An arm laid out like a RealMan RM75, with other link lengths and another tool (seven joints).
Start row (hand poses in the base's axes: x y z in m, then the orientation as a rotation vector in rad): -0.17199, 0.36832, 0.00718, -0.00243, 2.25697, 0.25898
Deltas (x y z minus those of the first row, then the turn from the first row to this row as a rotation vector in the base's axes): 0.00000, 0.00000, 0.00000, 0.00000, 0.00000, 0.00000; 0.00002, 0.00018, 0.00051, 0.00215, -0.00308, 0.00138; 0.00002, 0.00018, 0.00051, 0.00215, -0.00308, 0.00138; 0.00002, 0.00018, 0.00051, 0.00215, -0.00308, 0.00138; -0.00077, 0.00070, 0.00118, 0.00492, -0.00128, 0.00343; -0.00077, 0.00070, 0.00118, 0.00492, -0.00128, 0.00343; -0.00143, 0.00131, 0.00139, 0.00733, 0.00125, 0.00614; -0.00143, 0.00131, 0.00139, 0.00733, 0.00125, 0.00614; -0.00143, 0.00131, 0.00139, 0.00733, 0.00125, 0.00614; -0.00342, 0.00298, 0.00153, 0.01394, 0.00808, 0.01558; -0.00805, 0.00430, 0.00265, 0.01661, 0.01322, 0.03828; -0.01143, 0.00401, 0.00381, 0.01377, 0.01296, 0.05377; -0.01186, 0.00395, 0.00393, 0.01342, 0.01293, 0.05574; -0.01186, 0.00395, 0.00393, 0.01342, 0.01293, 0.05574; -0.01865, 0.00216, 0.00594, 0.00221, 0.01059, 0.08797; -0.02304, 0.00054, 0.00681, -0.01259, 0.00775, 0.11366; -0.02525, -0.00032, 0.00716, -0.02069, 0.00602, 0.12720; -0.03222, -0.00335, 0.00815, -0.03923, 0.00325, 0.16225; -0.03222, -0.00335, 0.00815, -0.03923, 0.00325, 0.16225; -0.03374, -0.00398, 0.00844, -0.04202, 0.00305, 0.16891; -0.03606, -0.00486, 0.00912, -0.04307, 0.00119, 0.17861; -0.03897, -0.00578, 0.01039, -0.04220, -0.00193, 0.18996; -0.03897, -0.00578, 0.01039, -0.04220, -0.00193, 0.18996
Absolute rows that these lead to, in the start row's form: -0.17199, 0.36832, 0.00718, -0.00243, 2.25697, 0.25898; -0.17197, 0.36850, 0.00769, -0.00325, 2.25370, 0.26197; -0.17197, 0.36850, 0.00769, -0.00325, 2.25370, 0.26197; -0.17197, 0.36850, 0.00769, -0.00325, 2.25370, 0.26197; -0.17276, 0.36902, 0.00836, -0.00387, 2.25523, 0.26629; -0.17276, 0.36902, 0.00836, -0.00387, 2.25523, 0.26629; -0.17342, 0.36963, 0.00857, -0.00533, 2.25756, 0.27060; -0.17342, 0.36963, 0.00857, -0.00533, 2.25756, 0.27060; -0.17342, 0.36963, 0.00857, -0.00533, 2.25756, 0.27060; -0.17541, 0.37130, 0.00871, -0.01163, 2.26390, 0.28351; -0.18004, 0.37262, 0.00983, -0.03528, 2.26957, 0.29898; -0.18342, 0.37233, 0.01099, -0.05438, 2.27019, 0.30402; -0.18385, 0.37227, 0.01111, -0.05680, 2.27026, 0.30468; -0.18385, 0.37227, 0.01111, -0.05680, 2.27026, 0.30468; -0.19064, 0.37048, 0.01312, -0.09958, 2.27008, 0.30902; -0.19503, 0.36886, 0.01399, -0.13689, 2.26932, 0.30572; -0.19724, 0.36800, 0.01434, -0.15673, 2.26856, 0.30361; -0.20421, 0.36497, 0.01533, -0.20664, 2.26749, 0.30095; -0.20421, 0.36497, 0.01533, -0.20664, 2.26749, 0.30095; -0.20573, 0.36434, 0.01562, -0.21570, 2.26745, 0.30129; -0.20805, 0.36346, 0.01630, -0.22744, 2.26545, 0.30509; -0.21096, 0.36254, 0.01757, -0.24014, 2.26187, 0.31186; -0.21096, 0.36254, 0.01757, -0.24014, 2.26187, 0.31186
